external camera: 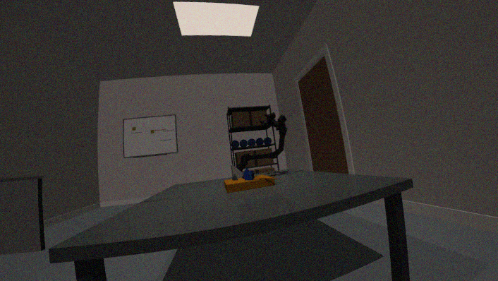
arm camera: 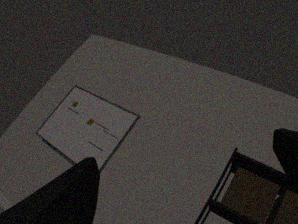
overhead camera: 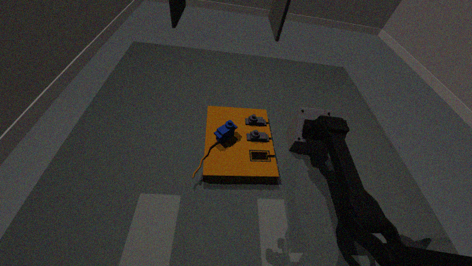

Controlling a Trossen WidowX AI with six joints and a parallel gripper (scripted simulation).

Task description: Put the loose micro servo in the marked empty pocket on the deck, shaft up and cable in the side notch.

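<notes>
My gripper tip is now 540 mm above the orange deck, 410 mm short of it and 260 mm to the left of it.
</notes>
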